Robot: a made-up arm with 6 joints.
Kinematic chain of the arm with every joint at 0, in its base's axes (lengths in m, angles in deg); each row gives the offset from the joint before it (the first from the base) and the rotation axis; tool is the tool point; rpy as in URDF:
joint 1: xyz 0 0 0.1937 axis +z
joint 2: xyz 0 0 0 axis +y
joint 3: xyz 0.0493 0 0.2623 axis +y
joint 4: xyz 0.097 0 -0.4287 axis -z
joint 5: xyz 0 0 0 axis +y
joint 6: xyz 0.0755 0 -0.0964 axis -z
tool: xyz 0 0 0 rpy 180 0 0
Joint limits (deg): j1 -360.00..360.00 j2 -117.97..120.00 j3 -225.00..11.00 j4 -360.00..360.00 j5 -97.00..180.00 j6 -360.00..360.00
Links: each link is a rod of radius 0.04 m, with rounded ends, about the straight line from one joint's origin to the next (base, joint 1, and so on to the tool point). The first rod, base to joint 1, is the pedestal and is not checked.
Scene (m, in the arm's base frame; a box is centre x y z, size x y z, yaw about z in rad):
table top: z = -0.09
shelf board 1: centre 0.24 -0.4 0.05 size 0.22 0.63 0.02 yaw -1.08
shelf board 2: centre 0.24 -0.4 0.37 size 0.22 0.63 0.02 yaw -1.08
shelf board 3: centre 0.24 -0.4 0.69 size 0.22 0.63 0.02 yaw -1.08
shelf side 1: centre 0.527 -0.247 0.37 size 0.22 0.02 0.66 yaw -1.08
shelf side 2: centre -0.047 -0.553 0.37 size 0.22 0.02 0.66 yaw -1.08
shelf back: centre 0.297 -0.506 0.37 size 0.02 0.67 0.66 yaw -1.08
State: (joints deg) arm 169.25 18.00 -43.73 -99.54 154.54 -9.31
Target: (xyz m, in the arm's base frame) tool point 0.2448 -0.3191 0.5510
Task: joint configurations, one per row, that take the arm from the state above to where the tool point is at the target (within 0.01 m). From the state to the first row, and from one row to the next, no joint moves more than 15 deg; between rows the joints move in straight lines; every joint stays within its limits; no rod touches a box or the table.
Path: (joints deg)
1: 182.27 3.88 -48.36 -100.24 154.11 -2.97
2: 195.28 -10.25 -52.99 -100.94 153.68 3.37
3: 208.30 -24.37 -57.62 -101.65 153.26 9.71
4: 221.31 -38.50 -62.25 -102.35 152.83 16.05
5: 234.33 -52.62 -66.88 -103.05 152.40 22.39
6: 248.24 -44.58 -68.40 -107.10 155.41 17.11
7: 262.15 -36.54 -69.93 -111.14 158.42 11.82
8: 276.06 -28.50 -71.45 -115.19 161.43 6.54
9: 289.97 -20.46 -72.97 -119.23 164.44 1.26
10: 303.88 -12.43 -74.49 -123.28 167.45 -4.03
11: 317.79 -4.39 -76.02 -127.32 170.46 -9.31

